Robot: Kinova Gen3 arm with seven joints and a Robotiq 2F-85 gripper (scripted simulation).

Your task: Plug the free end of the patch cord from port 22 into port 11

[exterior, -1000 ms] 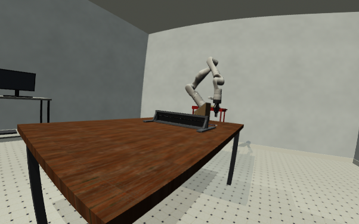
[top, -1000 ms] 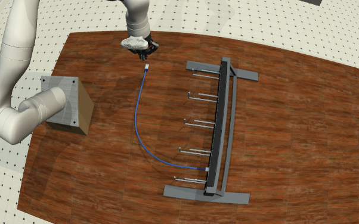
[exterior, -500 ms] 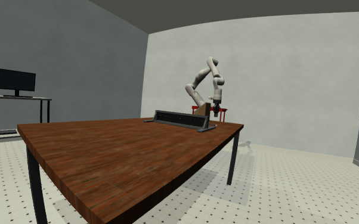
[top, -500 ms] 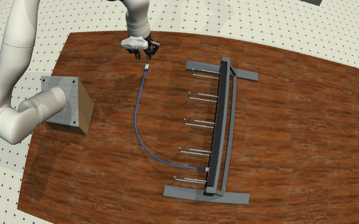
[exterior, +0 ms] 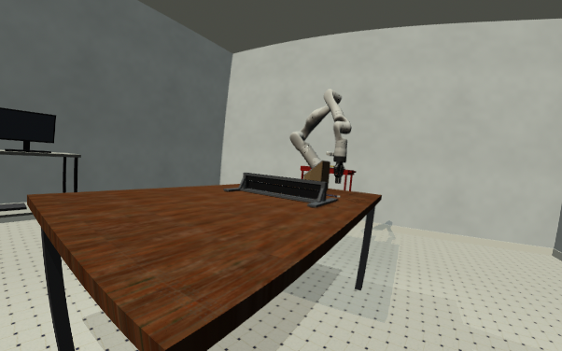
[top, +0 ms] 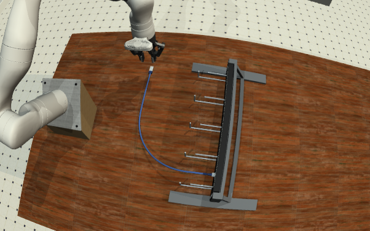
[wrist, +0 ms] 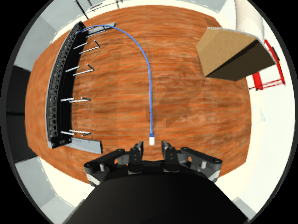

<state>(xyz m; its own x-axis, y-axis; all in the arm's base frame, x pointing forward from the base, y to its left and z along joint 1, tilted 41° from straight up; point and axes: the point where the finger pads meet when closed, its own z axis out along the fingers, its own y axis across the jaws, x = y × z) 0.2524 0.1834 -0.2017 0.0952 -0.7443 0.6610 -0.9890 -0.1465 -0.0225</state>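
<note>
The plug lies 1 cm to the left of my hand and 9 cm below it.
</note>
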